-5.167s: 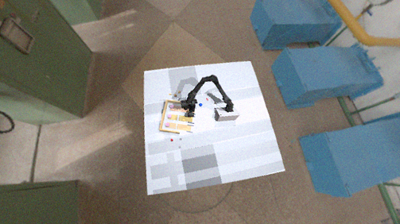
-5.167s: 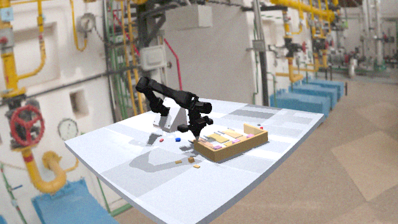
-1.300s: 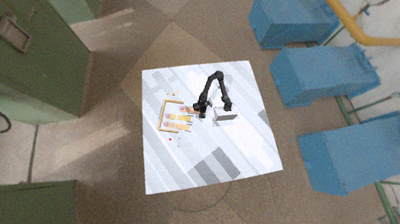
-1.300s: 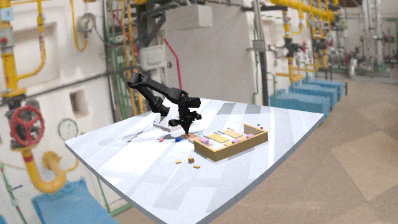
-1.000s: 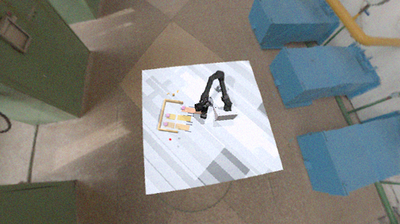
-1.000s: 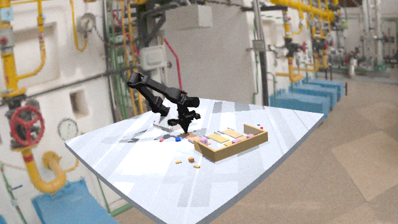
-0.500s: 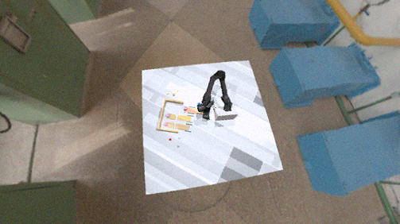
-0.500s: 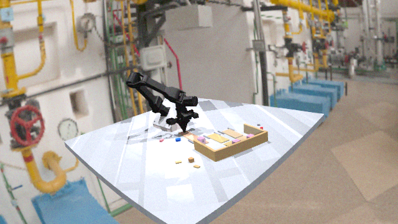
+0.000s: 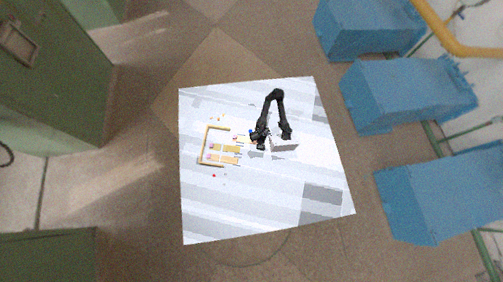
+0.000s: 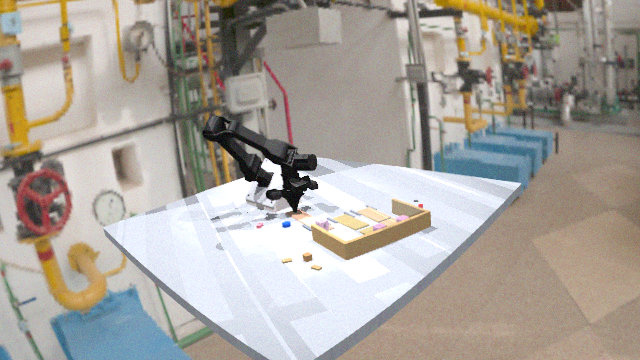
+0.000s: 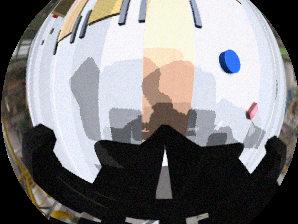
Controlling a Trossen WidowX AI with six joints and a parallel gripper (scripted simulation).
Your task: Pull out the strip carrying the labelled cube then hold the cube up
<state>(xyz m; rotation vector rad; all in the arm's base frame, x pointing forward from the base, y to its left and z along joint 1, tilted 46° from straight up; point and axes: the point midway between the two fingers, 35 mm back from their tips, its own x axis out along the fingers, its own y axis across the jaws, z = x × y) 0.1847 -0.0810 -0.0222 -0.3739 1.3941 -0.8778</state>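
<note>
My gripper tip is 100 mm to the left of the small blue piece and 60 mm short of it. Round my gripper tip: pink piece (160 mm to the right, 20 mm behind).
</note>
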